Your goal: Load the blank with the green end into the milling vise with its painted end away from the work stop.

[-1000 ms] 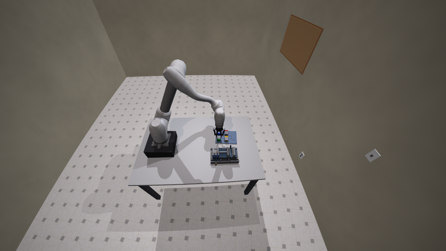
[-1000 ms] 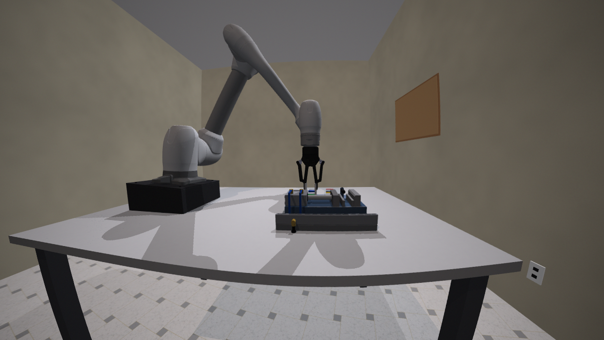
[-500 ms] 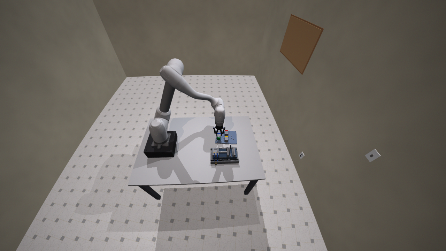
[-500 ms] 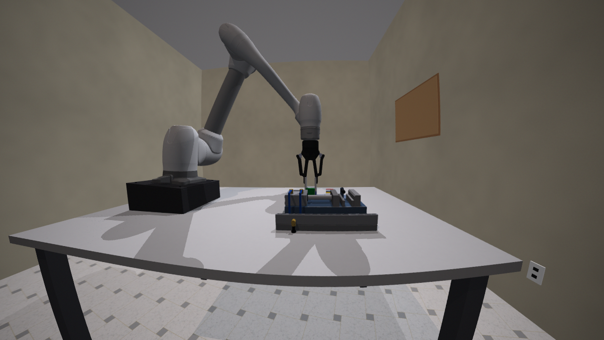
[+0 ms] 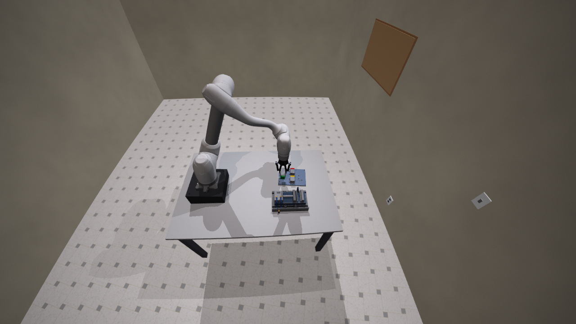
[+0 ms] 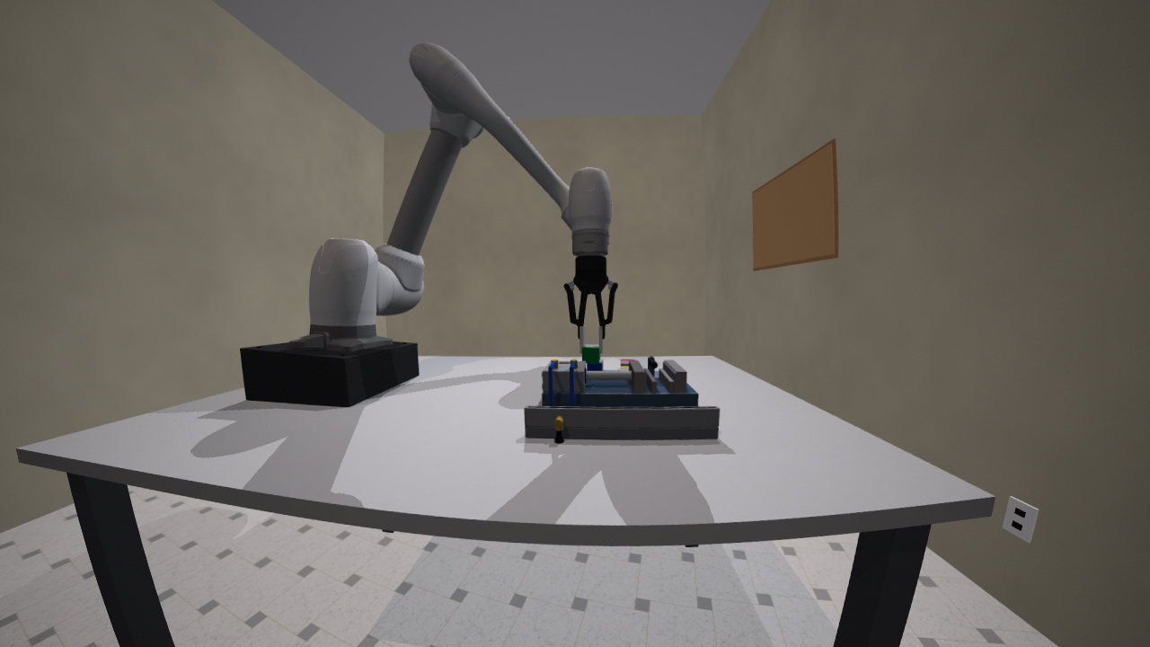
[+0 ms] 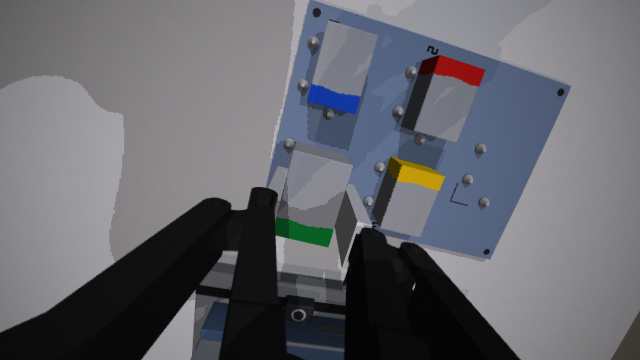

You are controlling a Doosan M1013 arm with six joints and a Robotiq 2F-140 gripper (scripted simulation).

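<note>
My hand is 170 mm to the left of the black work stop rod, 120 mm short of it and 30 mm above it. Also, from my hand: green-ended blank: 30 mm below; then blue-ended blank: 90 mm to the left, 90 mm below, 10 mm ahead; then blank with yellow end: 90 mm below, 90 mm ahead, 10 mm to the right.
</note>
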